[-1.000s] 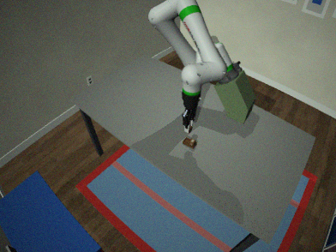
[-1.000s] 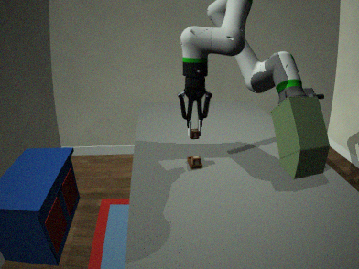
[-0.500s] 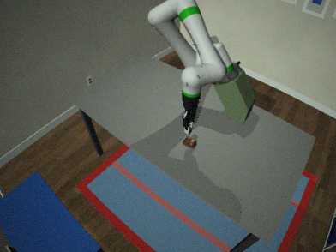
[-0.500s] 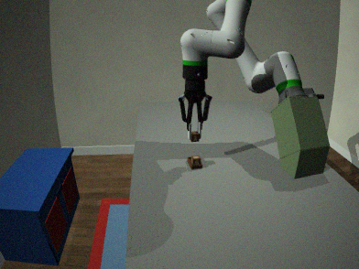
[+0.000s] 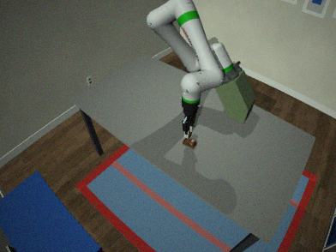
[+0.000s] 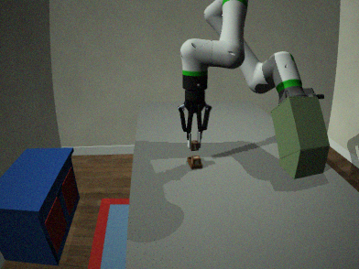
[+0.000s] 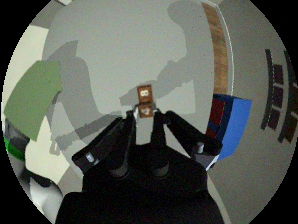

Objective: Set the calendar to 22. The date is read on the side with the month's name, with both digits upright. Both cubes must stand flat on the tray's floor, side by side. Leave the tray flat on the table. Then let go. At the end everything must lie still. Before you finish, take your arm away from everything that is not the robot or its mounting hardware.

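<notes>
My hand is 20 mm to the right of the tray and 90 mm above it.
</notes>
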